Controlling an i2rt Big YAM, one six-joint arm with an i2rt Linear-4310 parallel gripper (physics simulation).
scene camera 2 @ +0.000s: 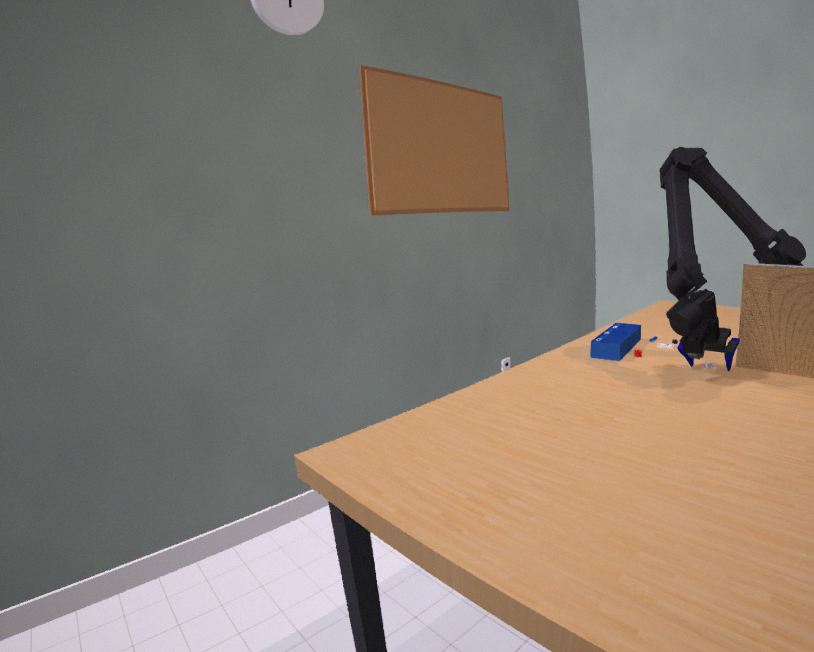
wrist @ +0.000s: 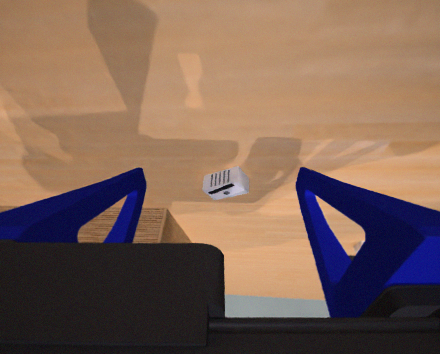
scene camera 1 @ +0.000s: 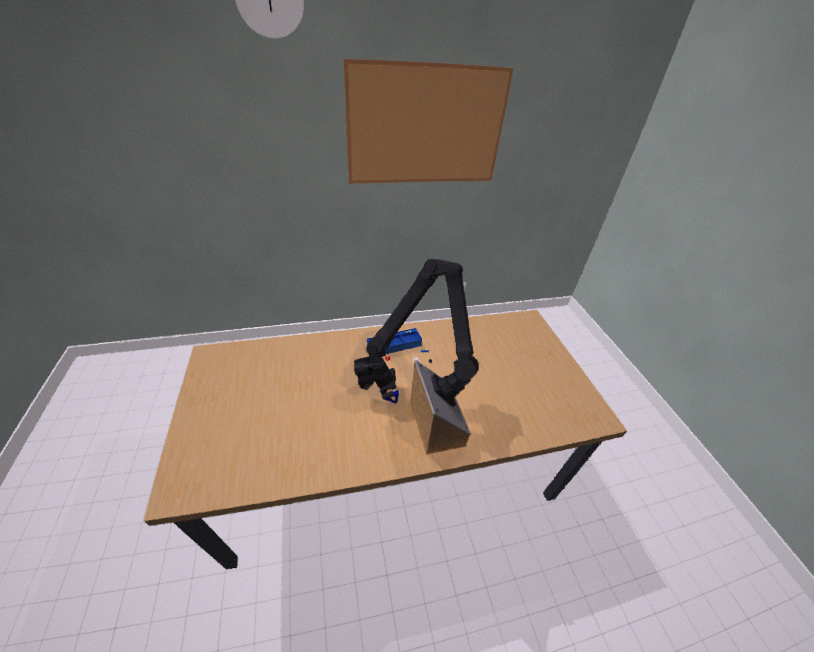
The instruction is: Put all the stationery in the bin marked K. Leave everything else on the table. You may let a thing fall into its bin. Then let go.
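Seen in the pictures: gripper, fingertip midpoint: (scene camera 2: 710, 367) (wrist: 220, 176) (scene camera 1: 394, 393); arm's base, link origin: (scene camera 2: 783, 299) (scene camera 1: 441, 391).
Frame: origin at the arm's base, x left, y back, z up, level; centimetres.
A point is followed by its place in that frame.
Observation:
A small white block (scene camera 2: 709, 366) @(x 16.3, y -13.0, z -16.3 cm) (wrist: 226, 183) @(x 16.4, y -13.2, z -15.9 cm) with dark ridges, a dark slot and a round dot, like a pencil sharpener, lies on the table. My gripper (scene camera 1: 392, 397) @(x 16.2, y -12.8, z -16.5 cm) (scene camera 2: 710, 367) @(x 16.2, y -12.8, z -16.5 cm) (wrist: 220, 176) @(x 16.2, y -12.8, z -16.5 cm) is wide open and empty, low above the table, with the sharpener in line between its blue fingertips in the wrist view. The sharpener cannot be made out in scene camera 1. A blue bin block (scene camera 1: 405, 348) @(x 8.9, y -38.8, z -15.8 cm) (scene camera 2: 604, 349) @(x 26.1, y -39.0, z -14.2 cm) with compartments stands at the back; its white letters are too small to read. A small blue rod (scene camera 1: 424, 351) @(x -0.1, y -36.7, z -16.3 cm) (scene camera 2: 652, 338) @(x 1.1, y -36.9, z -15.9 cm) lies near it.
A red die (scene camera 1: 387, 357) @(x 17.9, y -32.9, z -15.4 cm) (scene camera 2: 638, 353) @(x 18.3, y -32.7, z -15.9 cm) sits by the bins. A white domino (scene camera 1: 415, 359) @(x 4.8, y -31.8, z -16.3 cm) (scene camera 2: 665, 346) @(x 5.5, y -30.4, z -16.4 cm) and a small black piece (scene camera 1: 430, 360) @(x -2.1, y -30.6, z -16.1 cm) (scene camera 2: 674, 341) @(x -1.3, y -30.5, z -16.3 cm) lie between bins and arm base. The wooden pedestal (scene camera 1: 445, 438) @(x 0.4, y 14.9, z -7.8 cm) (scene camera 2: 774, 319) @(x 8.9, y 0.1, z -3.8 cm) (wrist: 152, 225) @(x 9.9, y -7.3, z -15.3 cm) stands close beside the gripper.

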